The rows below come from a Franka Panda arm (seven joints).
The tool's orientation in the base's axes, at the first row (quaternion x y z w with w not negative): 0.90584 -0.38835 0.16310 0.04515
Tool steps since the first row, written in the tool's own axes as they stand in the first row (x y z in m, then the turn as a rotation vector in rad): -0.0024 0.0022 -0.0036 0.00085 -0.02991 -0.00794; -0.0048 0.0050 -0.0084 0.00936 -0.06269 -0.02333; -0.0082 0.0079 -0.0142 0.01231 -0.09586 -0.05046; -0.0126 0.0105 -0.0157 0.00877 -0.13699 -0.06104; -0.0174 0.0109 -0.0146 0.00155 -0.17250 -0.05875; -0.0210 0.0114 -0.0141 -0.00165 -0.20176 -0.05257; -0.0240 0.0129 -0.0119 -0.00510 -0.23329 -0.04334; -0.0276 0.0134 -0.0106 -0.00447 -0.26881 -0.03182; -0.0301 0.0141 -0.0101 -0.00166 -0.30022 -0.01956; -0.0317 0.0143 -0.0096 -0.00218 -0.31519 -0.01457
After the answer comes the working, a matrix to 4 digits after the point.
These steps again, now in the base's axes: -0.0041 0.0009 0.0025 0.01996 0.02184 0.00911; -0.0089 0.0016 0.0061 0.04499 0.04194 0.02790; -0.0147 0.0031 0.0103 0.06366 0.06859 0.05594; -0.0198 0.0047 0.0102 0.08816 0.10180 0.06659; -0.0229 0.0075 0.0075 0.10961 0.13095 0.06364; -0.0254 0.0095 0.0058 0.13017 0.15218 0.05807; -0.0278 0.0101 0.0027 0.15299 0.17452 0.04964; -0.0302 0.0119 0.0003 0.18191 0.19635 0.04058; -0.0322 0.0131 -0.0011 0.20948 0.21366 0.03137; -0.0332 0.0139 -0.0021 0.22120 0.22337 0.02716
The tool's axes in the first row as the columns of a matrix, in the base's axes (rounded; the answer above uses it unrounded):
0.6452 -0.7183 0.2604
-0.6888 -0.6943 -0.2085
0.3306 -0.0449 -0.9427

